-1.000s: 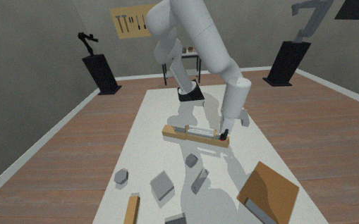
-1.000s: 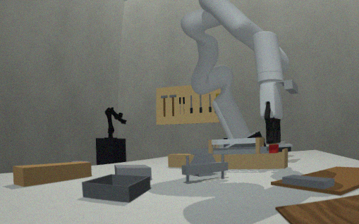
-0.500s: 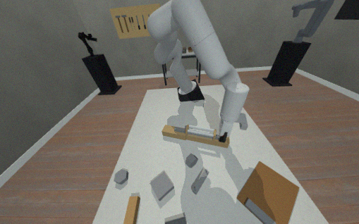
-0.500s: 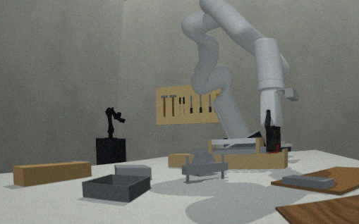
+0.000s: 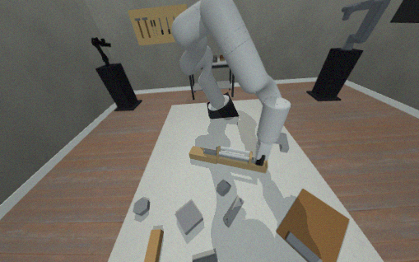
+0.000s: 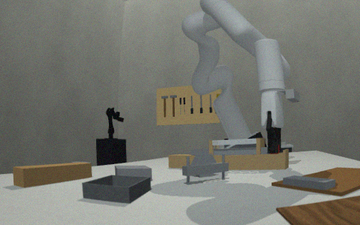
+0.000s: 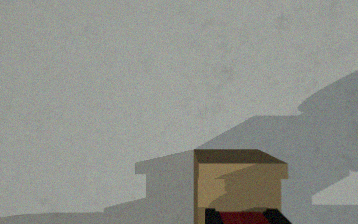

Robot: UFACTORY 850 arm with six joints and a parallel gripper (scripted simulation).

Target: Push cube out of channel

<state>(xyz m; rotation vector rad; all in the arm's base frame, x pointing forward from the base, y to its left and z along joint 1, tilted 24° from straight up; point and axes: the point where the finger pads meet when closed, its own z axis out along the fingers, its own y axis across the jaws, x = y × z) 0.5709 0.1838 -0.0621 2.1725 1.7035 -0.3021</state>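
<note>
My gripper is now 12 cm to the left of the channel, 3 cm past it and 1 cm above it. Also, from my hand: grey stick: 21 cm to the right, 6 cm behind, 1 cm below; then red cube: 1 cm below; then grey tray: 41 cm ahead, 24 cm to the right, 6 cm below.
</note>
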